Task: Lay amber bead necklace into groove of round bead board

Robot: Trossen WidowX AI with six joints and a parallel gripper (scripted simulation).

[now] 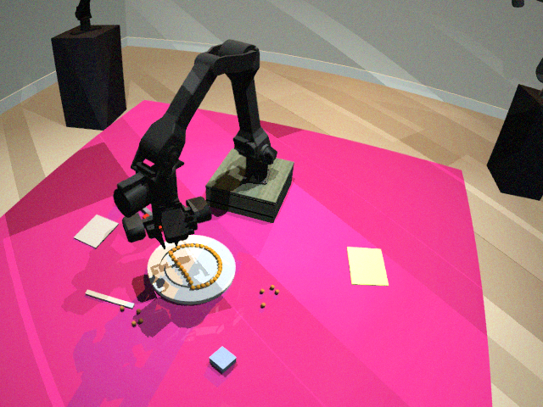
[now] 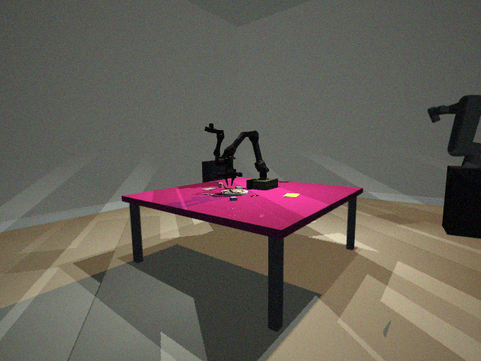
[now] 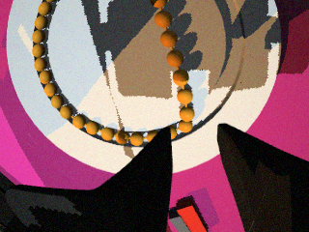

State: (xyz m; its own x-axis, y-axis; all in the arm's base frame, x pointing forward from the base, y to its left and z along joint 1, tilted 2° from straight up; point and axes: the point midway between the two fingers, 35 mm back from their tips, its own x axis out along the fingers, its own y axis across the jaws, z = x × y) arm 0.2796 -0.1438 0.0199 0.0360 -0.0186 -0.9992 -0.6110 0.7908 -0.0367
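Right now the round bead board is 50 mm to the left of my gripper tip, 30 mm below it and 20 mm ahead of it. The rest, counted from my gripper tip: white block 140 mm behind, 30 mm below; red-handled tool 120 mm behind, 100 mm to the right, 40 mm below; white strip 150 mm ahead, 100 mm to the right, 40 mm below.
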